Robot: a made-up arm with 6 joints. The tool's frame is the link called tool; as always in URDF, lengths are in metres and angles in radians. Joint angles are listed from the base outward.
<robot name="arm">
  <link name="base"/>
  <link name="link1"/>
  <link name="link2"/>
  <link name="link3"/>
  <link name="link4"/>
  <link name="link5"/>
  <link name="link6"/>
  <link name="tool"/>
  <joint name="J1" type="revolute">
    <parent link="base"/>
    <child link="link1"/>
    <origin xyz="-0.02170 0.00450 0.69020"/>
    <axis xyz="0 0 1"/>
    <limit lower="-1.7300" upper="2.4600"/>
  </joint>
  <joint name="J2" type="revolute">
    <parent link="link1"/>
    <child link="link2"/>
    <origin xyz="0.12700 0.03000 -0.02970"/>
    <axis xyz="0 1 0"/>
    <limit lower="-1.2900" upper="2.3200"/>
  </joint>
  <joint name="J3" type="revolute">
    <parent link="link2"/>
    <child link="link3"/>
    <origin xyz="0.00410 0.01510 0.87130"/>
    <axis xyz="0 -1 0"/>
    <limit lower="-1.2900" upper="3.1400"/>
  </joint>
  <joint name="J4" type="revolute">
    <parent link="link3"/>
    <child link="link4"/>
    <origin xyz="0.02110 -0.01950 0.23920"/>
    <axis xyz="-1 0 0"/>
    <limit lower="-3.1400" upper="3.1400"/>
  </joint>
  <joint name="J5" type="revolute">
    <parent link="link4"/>
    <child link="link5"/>
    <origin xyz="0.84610 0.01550 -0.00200"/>
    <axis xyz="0 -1 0"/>
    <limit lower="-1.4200" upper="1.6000"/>
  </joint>
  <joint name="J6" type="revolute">
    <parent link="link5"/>
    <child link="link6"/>
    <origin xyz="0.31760 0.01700 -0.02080"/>
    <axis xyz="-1 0 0"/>
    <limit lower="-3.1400" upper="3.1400"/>
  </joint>
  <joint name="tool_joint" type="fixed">
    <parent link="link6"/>
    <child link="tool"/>
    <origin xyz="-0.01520 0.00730 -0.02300"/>
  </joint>
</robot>
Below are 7 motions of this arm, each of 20 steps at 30 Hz.
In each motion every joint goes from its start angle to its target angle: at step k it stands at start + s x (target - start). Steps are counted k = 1, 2, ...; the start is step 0. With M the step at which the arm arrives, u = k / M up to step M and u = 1 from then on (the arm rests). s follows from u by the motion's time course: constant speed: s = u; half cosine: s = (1 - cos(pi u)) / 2; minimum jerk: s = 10 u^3 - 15 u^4 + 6 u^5.
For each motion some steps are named. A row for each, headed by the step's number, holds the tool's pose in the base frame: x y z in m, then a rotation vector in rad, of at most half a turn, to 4 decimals.
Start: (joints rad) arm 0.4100 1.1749 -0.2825 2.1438 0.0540 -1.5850
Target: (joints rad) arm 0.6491 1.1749 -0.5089 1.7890 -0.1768 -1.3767
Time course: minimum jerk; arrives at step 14
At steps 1, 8, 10, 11, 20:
1: 1.1302 0.5023 -0.1481 -0.7169 1.3463 0.7784
8: 0.9290 0.5586 -0.1796 -0.8701 1.4112 0.7299
10: 0.8566 0.5636 -0.1837 -0.9380 1.4377 0.7064
11: 0.8323 0.5636 -0.1841 -0.9624 1.4469 0.6978
20: 0.8100 0.5629 -0.1841 -0.9856 1.4554 0.6895

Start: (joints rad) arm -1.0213 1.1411 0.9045 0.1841 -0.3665 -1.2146
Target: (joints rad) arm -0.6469 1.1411 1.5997 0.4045 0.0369 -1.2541
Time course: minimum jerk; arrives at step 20
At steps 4, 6, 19, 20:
4: 1.1420 -1.7013 0.9006 1.1586 -0.0832 -1.2249
6: 1.2147 -1.6642 0.9947 1.0930 -0.1533 -1.1351
19: 1.5215 -1.0707 1.7216 0.6439 -0.6980 -0.3766
20: 1.5215 -1.0697 1.7225 0.6433 -0.6988 -0.3755

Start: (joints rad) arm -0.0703 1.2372 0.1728 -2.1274 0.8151 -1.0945
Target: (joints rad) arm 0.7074 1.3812 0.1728 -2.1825 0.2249 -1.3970
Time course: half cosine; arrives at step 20
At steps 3, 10, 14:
3: 1.6137 -0.2099 0.0584 2.0266 -0.9330 -1.8491
10: 1.5757 0.4113 -0.0620 2.2821 -0.4103 -1.7578
14: 1.4193 0.7949 -0.1328 2.3613 -0.0428 -1.7439

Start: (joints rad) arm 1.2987 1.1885 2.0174 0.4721 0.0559 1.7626
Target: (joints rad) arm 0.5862 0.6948 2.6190 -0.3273 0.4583 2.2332
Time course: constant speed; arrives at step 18
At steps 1, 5, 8, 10, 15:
1: 0.4017 1.4256 2.0609 -1.2161 -1.5270 -0.2356
5: 0.4588 1.0403 2.2602 -1.0292 -1.4623 -0.5818
8: 0.4243 0.7442 2.3509 -0.8801 -1.4217 -0.8425
10: 0.3670 0.5554 2.3818 -0.7747 -1.3990 -1.0130
15: 0.1288 0.1527 2.3565 -0.4845 -1.3630 -1.4117

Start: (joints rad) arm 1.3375 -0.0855 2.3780 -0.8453 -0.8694 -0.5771
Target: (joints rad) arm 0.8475 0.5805 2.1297 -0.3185 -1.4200 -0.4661
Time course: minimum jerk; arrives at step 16
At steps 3, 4, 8, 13, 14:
3: -0.4556 -0.6581 2.1367 1.2053 -0.8465 2.3795
4: -0.4512 -0.5738 2.1802 1.1608 -0.7857 2.3153
8: -0.2614 0.0385 2.3638 0.8459 -0.3622 1.8260
13: 0.2281 0.5741 2.2858 0.5246 0.1107 1.2361
14: 0.2704 0.6010 2.2694 0.5034 0.1453 1.1927

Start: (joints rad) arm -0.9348 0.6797 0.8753 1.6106 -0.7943 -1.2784
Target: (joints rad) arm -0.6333 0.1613 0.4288 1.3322 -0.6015 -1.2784
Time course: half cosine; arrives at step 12
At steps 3, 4, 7, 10, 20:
3: 0.8511 -1.3937 1.7731 -0.2345 0.0116 -1.6715
4: 0.8750 -1.3344 1.8010 -0.2064 -0.0047 -1.6173
7: 0.9315 -1.1078 1.8875 -0.1049 -0.0607 -1.4154
10: 0.9417 -0.9227 1.9376 -0.0252 -0.1016 -1.2511
20: 0.9399 -0.8821 1.9462 -0.0077 -0.1102 -1.2146

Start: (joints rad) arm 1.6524 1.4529 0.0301 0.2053 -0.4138 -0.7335
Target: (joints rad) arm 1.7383 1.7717 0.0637 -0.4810 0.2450 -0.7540
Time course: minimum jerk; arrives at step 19
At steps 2, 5, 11, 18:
2: -0.1712 1.2319 -0.3522 -1.0814 1.4295 0.6487
5: -0.1958 1.2199 -0.3965 -0.9969 1.4613 0.6415
11: -0.2662 1.1555 -0.5973 -0.5860 1.4986 0.5462
18: -0.2619 1.0966 -0.7154 -0.3394 1.4135 0.4487

